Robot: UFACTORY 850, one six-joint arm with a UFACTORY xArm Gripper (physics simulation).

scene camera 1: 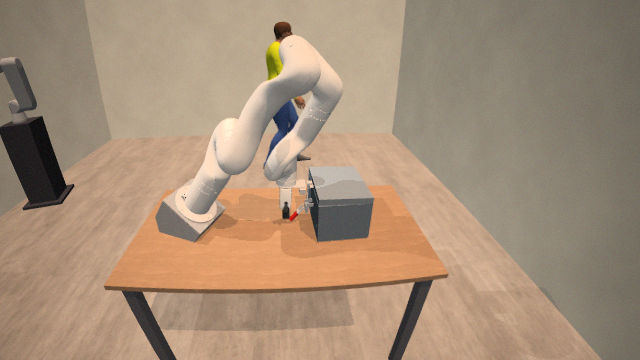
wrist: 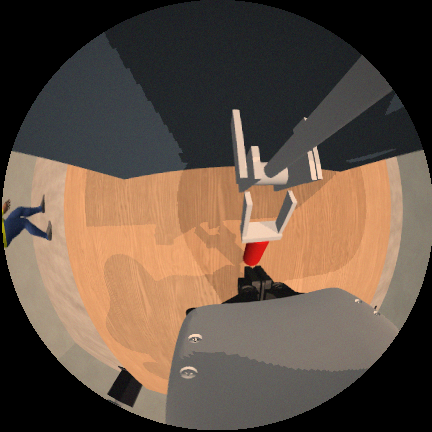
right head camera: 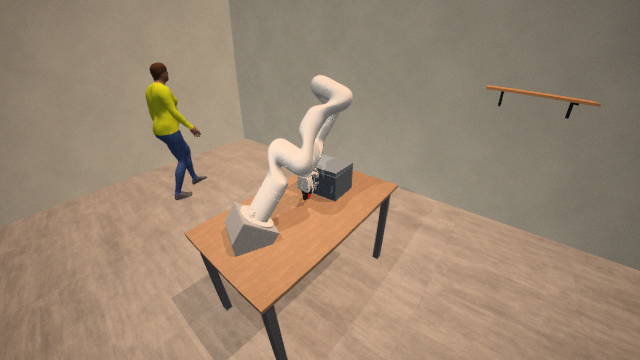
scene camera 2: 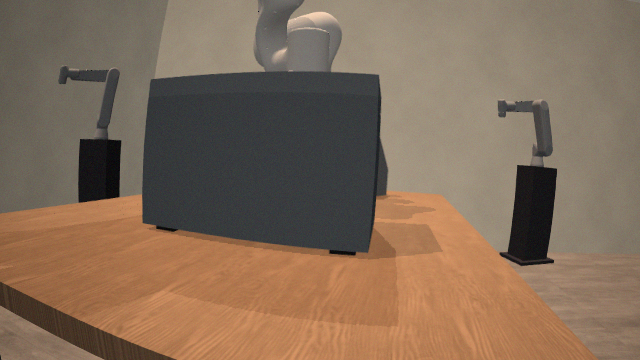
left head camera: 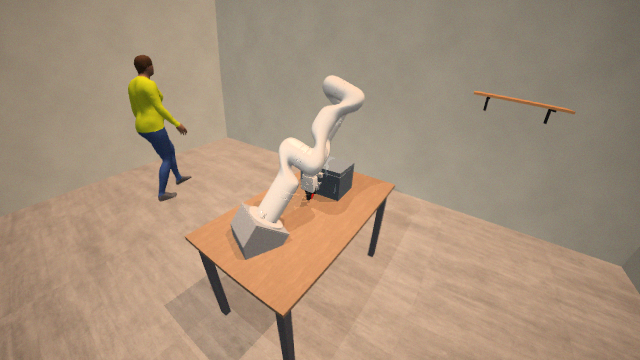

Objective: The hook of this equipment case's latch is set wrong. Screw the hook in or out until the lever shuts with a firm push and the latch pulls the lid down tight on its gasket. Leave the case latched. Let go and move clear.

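Note:
The dark blue-grey equipment case stands on the table with its lid down. The latch lever with its red grip sticks out from the case front and slants down, open. A grey rod runs from the latch's cross pin up across the wrist view; its hook end is not visible. My gripper is shut and empty, pointing down just in front of the red grip's end. Whether the fingertips touch the grip I cannot tell.
The wooden table carries the arm's grey wedge base and the case. A person in a yellow top stands on the floor beyond the table. Two other arms on black pedestals stand farther off.

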